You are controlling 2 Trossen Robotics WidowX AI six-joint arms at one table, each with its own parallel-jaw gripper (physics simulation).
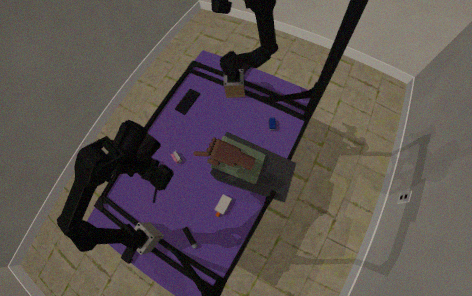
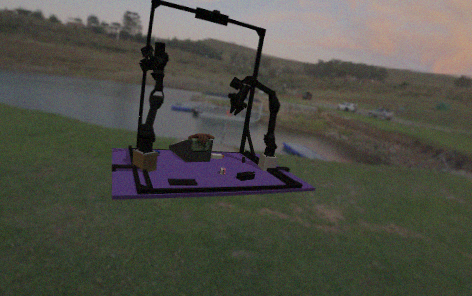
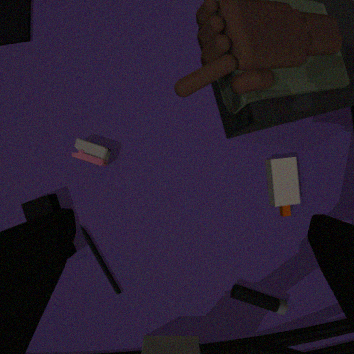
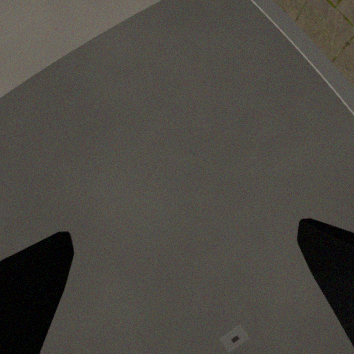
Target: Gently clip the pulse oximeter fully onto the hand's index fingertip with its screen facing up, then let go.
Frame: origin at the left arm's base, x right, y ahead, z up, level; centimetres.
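Where they show: left gripper, fingertip midpoint: [image 1: 161, 162] [image 2: 232, 114] [image 3: 194, 223]; right gripper, fingertip midpoint: [image 2: 147, 65] [image 4: 186, 236]; left arm's base, link origin: [image 1: 139, 238] [image 2: 269, 155]; right arm's base, link origin: [image 1: 233, 77] [image 2: 145, 150].
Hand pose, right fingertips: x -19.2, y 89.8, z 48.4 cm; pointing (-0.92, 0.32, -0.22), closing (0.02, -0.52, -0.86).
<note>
Things, the pixels of their top centre, and the offset from my right fingertips.
- pulse oximeter, top centre: [image 3: 88, 151] [image 1: 175, 156] [image 2: 223, 168] dx +5.3, dy -51.9, dz -55.7 cm
- white box with an orange end, top centre: [image 3: 285, 187] [image 1: 222, 206] dx +38.0, dy -57.0, dz -56.1 cm
- dark cylinder, top centre: [image 3: 261, 302] [image 1: 189, 237] dx +34.7, dy -77.1, dz -56.1 cm
- thin black stick, top centre: [image 3: 98, 259] dx +6.5, dy -70.3, dz -58.0 cm
- black block, top centre: [image 3: 44, 230] [image 1: 148, 168] [image 2: 246, 173] dx -1.9, dy -64.9, dz -55.4 cm
- flat black slab, top centre: [image 3: 10, 4] [image 2: 182, 181] [image 1: 187, 100] dx -12.0, dy -24.2, dz -58.1 cm
- blue object, top centre: [image 1: 272, 122] dx +34.0, dy -10.7, dz -55.6 cm
The pulse oximeter [image 1: 176, 157] [image 2: 223, 171] [image 3: 91, 151], a small clip with one white and one pink half, lies on the purple table with the halves side by side, seemingly on its side. The brown hand [image 1: 232, 154] [image 2: 201, 137] [image 3: 270, 35] rests on a pale green pad on a dark stand. Its index finger [image 1: 201, 154] [image 3: 205, 77] sticks out past the pad, bare. My left gripper [image 2: 234, 109] [image 3: 194, 223] is open and empty, high above the table, fingers pointing down. My right gripper [image 4: 186, 236] is open and empty, raised far from the table and facing a wall.
A white box with an orange end [image 1: 223, 204] [image 3: 285, 181], a dark cylinder [image 1: 190, 237] [image 3: 257, 298], a thin black stick [image 3: 101, 260], a black block [image 2: 245, 176] [image 3: 41, 206], a flat black slab [image 1: 188, 101] [image 2: 182, 182] and a blue object [image 1: 272, 123] lie around the hand's stand [image 1: 280, 175].
</note>
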